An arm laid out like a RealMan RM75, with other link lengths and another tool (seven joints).
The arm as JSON. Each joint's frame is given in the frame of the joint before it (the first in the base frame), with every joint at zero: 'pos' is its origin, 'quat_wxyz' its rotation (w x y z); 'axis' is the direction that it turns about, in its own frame. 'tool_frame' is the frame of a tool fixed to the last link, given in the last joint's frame.
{
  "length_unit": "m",
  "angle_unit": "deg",
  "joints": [
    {
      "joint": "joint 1",
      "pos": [
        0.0,
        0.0,
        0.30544
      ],
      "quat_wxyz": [
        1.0,
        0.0,
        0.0,
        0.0
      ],
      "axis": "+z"
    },
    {
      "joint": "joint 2",
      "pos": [
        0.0,
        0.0,
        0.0
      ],
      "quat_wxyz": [
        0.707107,
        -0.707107,
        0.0,
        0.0
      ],
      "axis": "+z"
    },
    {
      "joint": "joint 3",
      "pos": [
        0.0,
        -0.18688,
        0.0
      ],
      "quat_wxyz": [
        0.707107,
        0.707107,
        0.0,
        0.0
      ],
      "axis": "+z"
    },
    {
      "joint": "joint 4",
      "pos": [
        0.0,
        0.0,
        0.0
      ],
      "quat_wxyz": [
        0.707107,
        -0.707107,
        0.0,
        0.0
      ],
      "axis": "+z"
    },
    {
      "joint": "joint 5",
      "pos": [
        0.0,
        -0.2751,
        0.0
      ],
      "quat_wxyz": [
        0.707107,
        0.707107,
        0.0,
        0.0
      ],
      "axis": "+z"
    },
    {
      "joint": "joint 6",
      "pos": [
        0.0,
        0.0,
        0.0
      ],
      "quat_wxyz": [
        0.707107,
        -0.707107,
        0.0,
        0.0
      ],
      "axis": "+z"
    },
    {
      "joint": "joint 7",
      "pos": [
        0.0,
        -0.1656,
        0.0
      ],
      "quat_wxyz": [
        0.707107,
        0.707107,
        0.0,
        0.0
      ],
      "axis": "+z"
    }
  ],
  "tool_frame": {
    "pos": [
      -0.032,
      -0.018,
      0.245
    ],
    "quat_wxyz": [
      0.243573,
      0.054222,
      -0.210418,
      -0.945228
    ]
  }
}
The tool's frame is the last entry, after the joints.
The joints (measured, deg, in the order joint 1, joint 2, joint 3, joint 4, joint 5, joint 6, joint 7), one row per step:
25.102 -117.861 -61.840 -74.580 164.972 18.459 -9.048
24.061 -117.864 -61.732 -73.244 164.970 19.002 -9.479
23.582 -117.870 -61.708 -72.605 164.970 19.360 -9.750
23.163 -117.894 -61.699 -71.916 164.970 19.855 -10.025
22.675 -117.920 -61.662 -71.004 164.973 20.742 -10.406
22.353 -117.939 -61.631 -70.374 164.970 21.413 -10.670
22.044 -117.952 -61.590 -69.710 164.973 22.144 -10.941
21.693 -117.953 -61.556 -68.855 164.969 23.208 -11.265
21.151 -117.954 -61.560 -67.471 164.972 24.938 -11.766
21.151 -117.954 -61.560 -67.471 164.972 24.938 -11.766
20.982 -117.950 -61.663 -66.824 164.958 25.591 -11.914
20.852 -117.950 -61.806 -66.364 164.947 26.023 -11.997
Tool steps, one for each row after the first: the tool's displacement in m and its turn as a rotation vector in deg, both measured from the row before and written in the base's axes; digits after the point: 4 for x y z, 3 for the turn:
0.0003 0.0002 -0.0052 -0.367 -0.148 -0.267
0.0003 0.0004 -0.0018 -0.067 -0.130 -0.140
-0.0001 0.0002 -0.0013 0.025 -0.144 -0.125
0.0005 0.0005 -0.0008 0.181 -0.231 -0.264
0.0005 0.0004 -0.0003 0.164 -0.173 -0.207
0.0004 0.0002 -0.0003 0.176 -0.169 -0.216
0.0005 0.0004 0.0004 0.322 -0.194 -0.312
0.0003 0.0005 0.0014 0.561 -0.265 -0.477
0.0000 0.0000 0.0000 0.000 0.000 0.000
-0.0021 -0.0005 0.0010 0.223 0.002 -0.007
-0.0019 -0.0002 0.0012 0.191 0.045 0.032

